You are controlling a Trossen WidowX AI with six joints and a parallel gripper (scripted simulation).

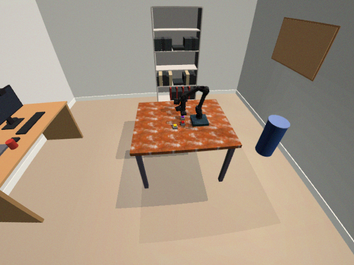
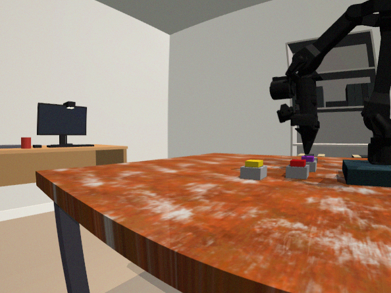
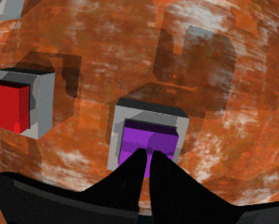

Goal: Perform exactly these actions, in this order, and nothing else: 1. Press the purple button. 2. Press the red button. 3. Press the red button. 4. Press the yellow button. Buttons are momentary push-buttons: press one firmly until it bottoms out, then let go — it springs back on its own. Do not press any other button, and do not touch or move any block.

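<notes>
Now: gripper tip 1 cm above the purple button. Also, from my gripper tip: red button (1 cm ahead, 10 cm to the left, 1 cm below); yellow button (10 cm ahead, 15 cm to the left, 1 cm below).
</notes>
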